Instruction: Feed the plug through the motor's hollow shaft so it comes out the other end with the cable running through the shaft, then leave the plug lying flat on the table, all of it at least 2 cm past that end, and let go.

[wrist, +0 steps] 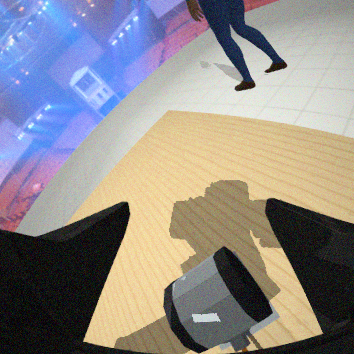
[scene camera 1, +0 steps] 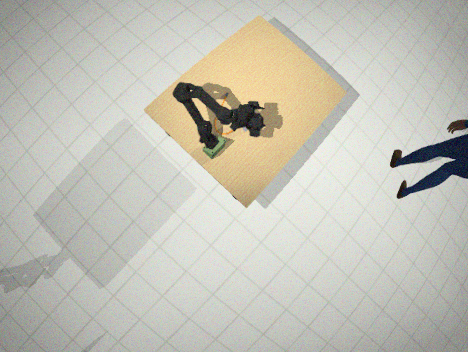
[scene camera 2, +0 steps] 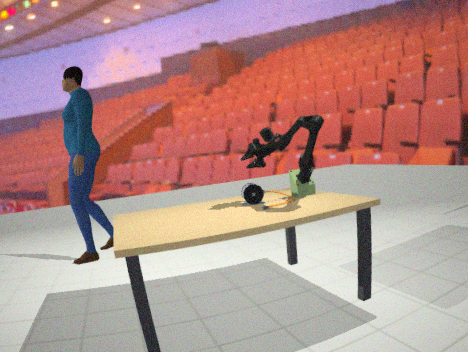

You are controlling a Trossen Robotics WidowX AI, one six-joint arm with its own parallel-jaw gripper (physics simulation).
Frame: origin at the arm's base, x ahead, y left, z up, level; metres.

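Seen in the pictures: gripper, fingertip midpoint: (wrist: 197, 207) (scene camera 1: 264, 116) (scene camera 2: 243, 164); arm's base, origin of the base link: (scene camera 1: 212, 144) (scene camera 2: 303, 178).
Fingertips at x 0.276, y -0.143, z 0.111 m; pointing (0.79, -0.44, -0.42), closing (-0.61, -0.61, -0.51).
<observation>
Offsets run from my fingertips to a thing's top centre. Level surfaces: height alone.
The motor {dx +0.003, dy +0.072, dz -0.102 m} (scene camera 2: 253, 194) (wrist: 217, 300) is a grey drum with black ends, lying on its side on the table {dz -0.204 m} (scene camera 1: 280, 60) (scene camera 2: 200, 227) (wrist: 150, 165). In the overhead view the arm hides most of it. The orange cable (scene camera 1: 223, 104) (scene camera 2: 279, 192) curves on the table between the motor and the arm's base. The small grey-blue plug {dx +0.062, dy +0.287, dz -0.190 m} (scene camera 1: 226, 94) (scene camera 2: 266, 207) lies at the cable's free end, apart from the motor; it does not show in the wrist view. My gripper (scene camera 1: 259, 119) (scene camera 2: 247, 162) (wrist: 197, 207) is open and empty, raised above the table near the motor. The shaft's bore cannot be made out.
The green base block (scene camera 1: 215, 148) (scene camera 2: 302, 188) of my arm stands at one table edge, near the cable. A person (scene camera 1: 435, 155) (scene camera 2: 80, 130) (wrist: 225, 30) is on the floor beyond the table. The arm casts shadows on the table beside the motor.
</observation>
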